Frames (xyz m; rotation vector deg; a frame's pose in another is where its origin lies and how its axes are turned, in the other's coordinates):
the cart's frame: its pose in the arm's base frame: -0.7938 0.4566 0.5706 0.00 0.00 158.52
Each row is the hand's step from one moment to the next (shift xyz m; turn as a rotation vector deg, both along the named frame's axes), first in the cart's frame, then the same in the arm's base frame.
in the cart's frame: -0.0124 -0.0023 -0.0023 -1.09 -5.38 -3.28
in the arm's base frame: 0.0124 -0.0024 -0.0023 2.98 4.61 -3.28
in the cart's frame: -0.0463 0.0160 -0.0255 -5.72 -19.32 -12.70
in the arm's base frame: 0.0372 -0.0318 -0.0255 12.40 15.88 -12.70
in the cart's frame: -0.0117 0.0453 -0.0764 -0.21 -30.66 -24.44
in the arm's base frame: -0.0057 -0.0464 -0.0764 11.42 28.45 -24.44
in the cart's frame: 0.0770 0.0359 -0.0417 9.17 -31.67 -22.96
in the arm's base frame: -0.0848 -0.0052 -0.0417 3.06 32.83 -22.96
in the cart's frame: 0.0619 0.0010 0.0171 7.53 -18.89 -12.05
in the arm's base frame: -0.0580 0.0217 0.0171 -0.09 20.34 -12.05
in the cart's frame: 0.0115 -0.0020 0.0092 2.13 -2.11 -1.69
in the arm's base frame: -0.0100 0.0061 0.0092 -1.21 2.74 -1.69
